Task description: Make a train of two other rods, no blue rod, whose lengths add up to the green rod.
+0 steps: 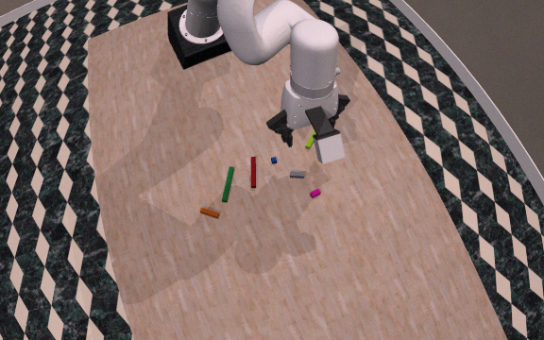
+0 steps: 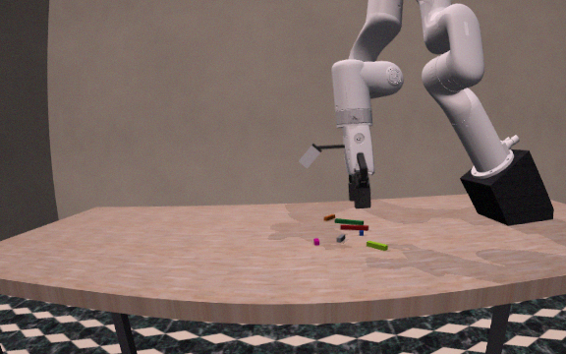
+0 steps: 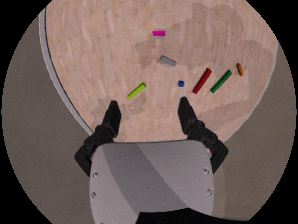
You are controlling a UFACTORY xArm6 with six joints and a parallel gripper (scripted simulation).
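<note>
My hand is 9 cm above the lime rod, 4 cm past it and 3 cm to the right of it. From my hand the other things lie so: grey rod 9 cm below, 4 cm ahead, 3 cm to the right; then small blue rod 9 cm below, 7 cm to the right; then magenta rod 9 cm below, 9 cm ahead, 1 cm to the right.
</note>
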